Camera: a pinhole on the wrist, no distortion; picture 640 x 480 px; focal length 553.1 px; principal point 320.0 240.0 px. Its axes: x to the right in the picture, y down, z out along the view. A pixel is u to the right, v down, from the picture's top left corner.
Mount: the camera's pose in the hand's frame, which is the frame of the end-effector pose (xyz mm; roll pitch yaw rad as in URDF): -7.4 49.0 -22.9 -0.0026 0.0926 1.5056
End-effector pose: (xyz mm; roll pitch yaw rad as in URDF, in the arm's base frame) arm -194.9 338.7 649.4 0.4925 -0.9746 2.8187
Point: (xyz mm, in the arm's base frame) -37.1 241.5 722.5
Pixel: 506 359
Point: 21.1 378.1 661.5
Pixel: 86 463
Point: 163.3 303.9 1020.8
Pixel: 403 119
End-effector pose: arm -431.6 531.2 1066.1 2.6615 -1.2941 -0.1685
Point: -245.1 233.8 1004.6
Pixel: 379 227
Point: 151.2 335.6 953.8
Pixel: 38 162
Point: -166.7 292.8 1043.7
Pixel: 250 135
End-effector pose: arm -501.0 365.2 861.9 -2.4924 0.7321 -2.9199
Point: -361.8 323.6 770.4
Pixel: 224 312
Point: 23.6 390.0 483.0
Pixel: 500 368
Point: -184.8 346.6 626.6
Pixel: 421 337
